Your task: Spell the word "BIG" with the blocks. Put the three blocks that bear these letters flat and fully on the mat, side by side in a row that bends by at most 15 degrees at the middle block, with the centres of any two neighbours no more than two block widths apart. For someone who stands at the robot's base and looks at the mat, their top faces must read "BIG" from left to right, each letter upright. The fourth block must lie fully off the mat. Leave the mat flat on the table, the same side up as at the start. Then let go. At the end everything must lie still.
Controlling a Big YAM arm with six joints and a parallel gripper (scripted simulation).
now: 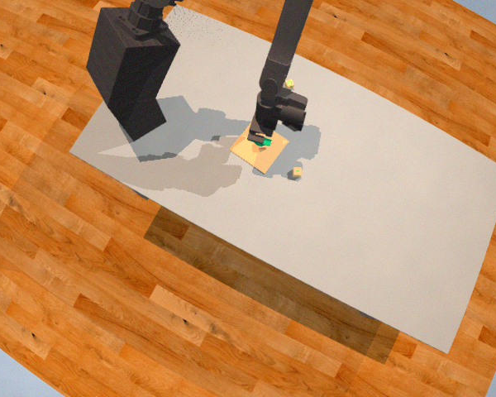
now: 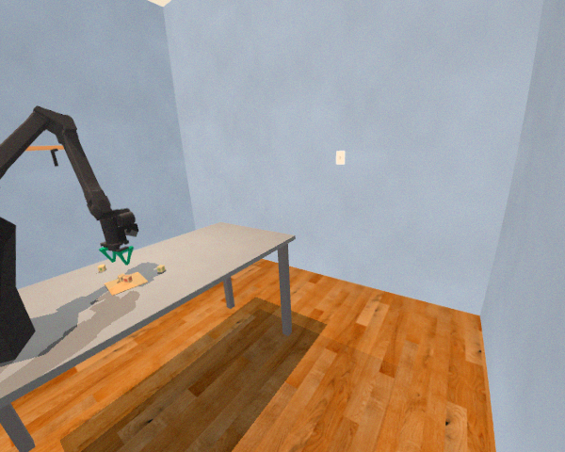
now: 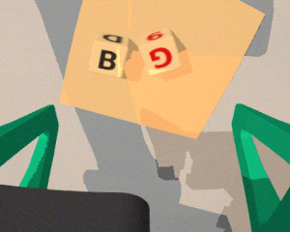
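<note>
My hand is 100 mm above the mat and 10 mm to the left of it. Round my hand: block 230 mm to the left, 90 mm below, 70 mm behind.
</note>
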